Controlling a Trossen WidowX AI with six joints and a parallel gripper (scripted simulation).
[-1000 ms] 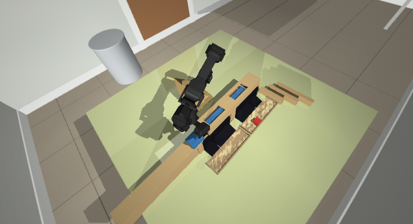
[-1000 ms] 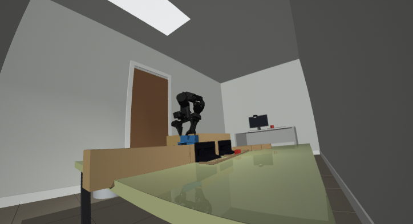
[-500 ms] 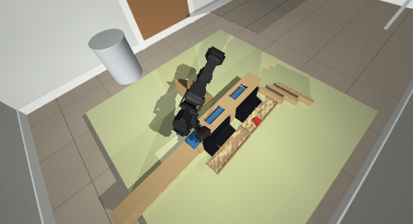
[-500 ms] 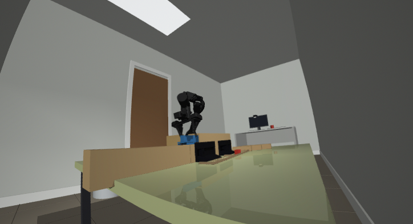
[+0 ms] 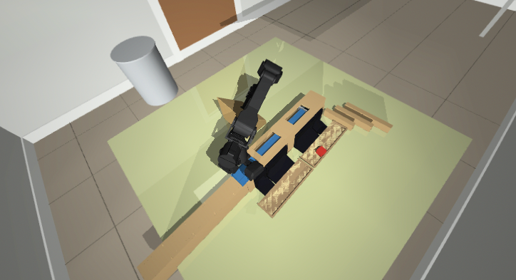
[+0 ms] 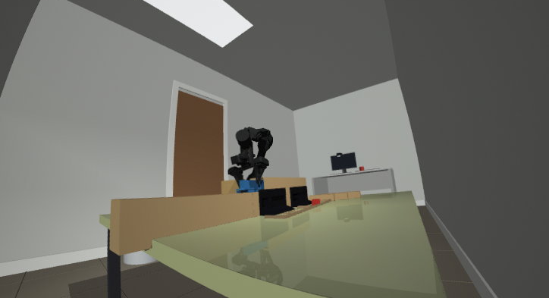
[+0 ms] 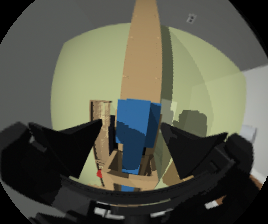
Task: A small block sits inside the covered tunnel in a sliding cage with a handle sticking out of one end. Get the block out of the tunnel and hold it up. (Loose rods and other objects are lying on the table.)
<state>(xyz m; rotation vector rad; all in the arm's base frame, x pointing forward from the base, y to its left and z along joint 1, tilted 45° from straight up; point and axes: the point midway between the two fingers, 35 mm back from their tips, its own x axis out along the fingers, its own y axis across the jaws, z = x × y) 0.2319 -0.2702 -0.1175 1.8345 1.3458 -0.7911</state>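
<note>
The red block lies 340 mm to the left of my gripper tip, 160 mm ahead of it and 100 mm below it. Also, from my gripper tip: covered tunnel 50 mm to the left, 50 mm below, 20 mm ahead; low wooden trough 250 mm to the left, 160 mm ahead, 130 mm below.
</note>
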